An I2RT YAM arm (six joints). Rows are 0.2 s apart.
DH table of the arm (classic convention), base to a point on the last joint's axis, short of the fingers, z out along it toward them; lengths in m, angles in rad. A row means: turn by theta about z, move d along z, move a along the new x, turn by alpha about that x. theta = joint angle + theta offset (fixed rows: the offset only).
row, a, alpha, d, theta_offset
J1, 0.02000, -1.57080, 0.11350, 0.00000
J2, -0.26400, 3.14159, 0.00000, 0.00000
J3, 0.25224, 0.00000, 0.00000, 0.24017
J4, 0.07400, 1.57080, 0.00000, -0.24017
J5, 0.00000, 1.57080, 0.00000, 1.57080
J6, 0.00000, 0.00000, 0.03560, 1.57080
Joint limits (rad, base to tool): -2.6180..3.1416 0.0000..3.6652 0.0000..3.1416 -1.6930..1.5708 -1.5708..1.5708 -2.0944..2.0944
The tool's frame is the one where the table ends.
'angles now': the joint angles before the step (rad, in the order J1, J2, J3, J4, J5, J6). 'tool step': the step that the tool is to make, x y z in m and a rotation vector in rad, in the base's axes. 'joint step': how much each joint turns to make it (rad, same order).
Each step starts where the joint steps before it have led.
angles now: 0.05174 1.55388 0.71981 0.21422 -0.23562 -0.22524
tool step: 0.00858 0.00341 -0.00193 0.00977 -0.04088 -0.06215
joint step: 0.01575 0.03708 0.00644 0.08240 0.06047 0.05072
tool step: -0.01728 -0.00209 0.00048 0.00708 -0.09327 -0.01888
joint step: -0.00131 -0.06206 -0.10324 0.13632 0.01482 0.00959
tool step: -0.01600 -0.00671 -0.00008 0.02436 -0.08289 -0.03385
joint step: -0.01891 -0.05345 -0.09355 0.12807 0.00544 0.02436
